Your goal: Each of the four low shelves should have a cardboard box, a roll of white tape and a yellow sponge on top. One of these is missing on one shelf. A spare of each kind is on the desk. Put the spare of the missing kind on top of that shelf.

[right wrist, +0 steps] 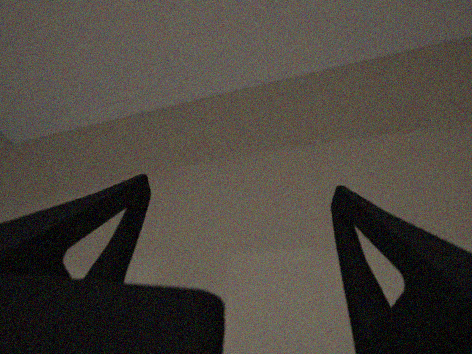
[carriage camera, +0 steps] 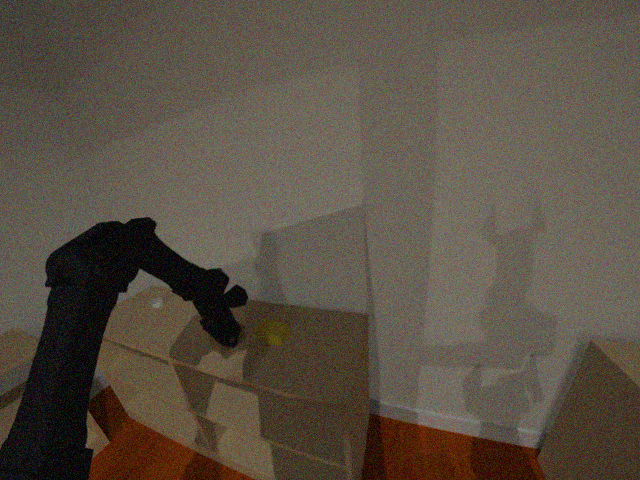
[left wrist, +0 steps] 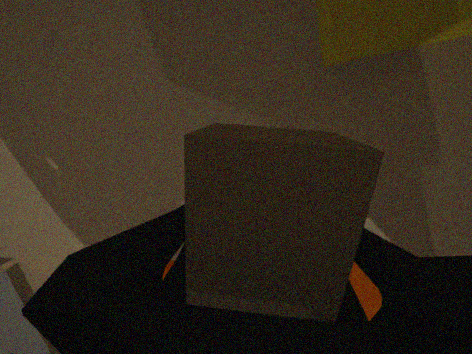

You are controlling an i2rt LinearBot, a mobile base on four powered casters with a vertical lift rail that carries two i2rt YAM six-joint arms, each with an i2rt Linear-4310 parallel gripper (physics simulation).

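Places are measured from the left arm's base along level axes (x ahead, y left, z up), in millimetres.
Pixels of known places: left gripper, between the fingertips: (carriage camera: 229, 340) (left wrist: 263, 206); right gripper, between the fingertips: (right wrist: 239, 189).
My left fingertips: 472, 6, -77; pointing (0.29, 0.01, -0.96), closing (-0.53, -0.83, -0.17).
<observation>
Ahead of a thing's pixels: the offset from my left fingertips to its top centre, as dx, dy, dz. Level surfaces: height alone.
My left gripper (carriage camera: 235, 343) is shut on a brown cardboard box @(-4, -2, +51) (left wrist: 280, 225), which fills the middle of the left wrist view and hides most of the fingers. In the carriage camera the gripper is over the top of a low wooden shelf @(dz -54) (carriage camera: 330, 361); whether the box touches the top cannot be told. A yellow sponge @(+70, -119, -8) (carriage camera: 272, 332) (left wrist: 395, 30) lies on that shelf top, to the right of the gripper in the carriage camera. A small white roll of tape @(+310, +504, -29) (carriage camera: 157, 302) lies near its far left end. My right gripper (right wrist: 239, 189) is open and empty, facing a bare wall.
Another wooden unit (carriage camera: 589, 413) stands at the lower right of the carriage camera, and part of another (carriage camera: 15, 351) shows at the left edge. A wall (carriage camera: 310, 129) rises behind the shelf. Orange-brown floor @(dz -663) (carriage camera: 139, 449) shows in front of it.
</observation>
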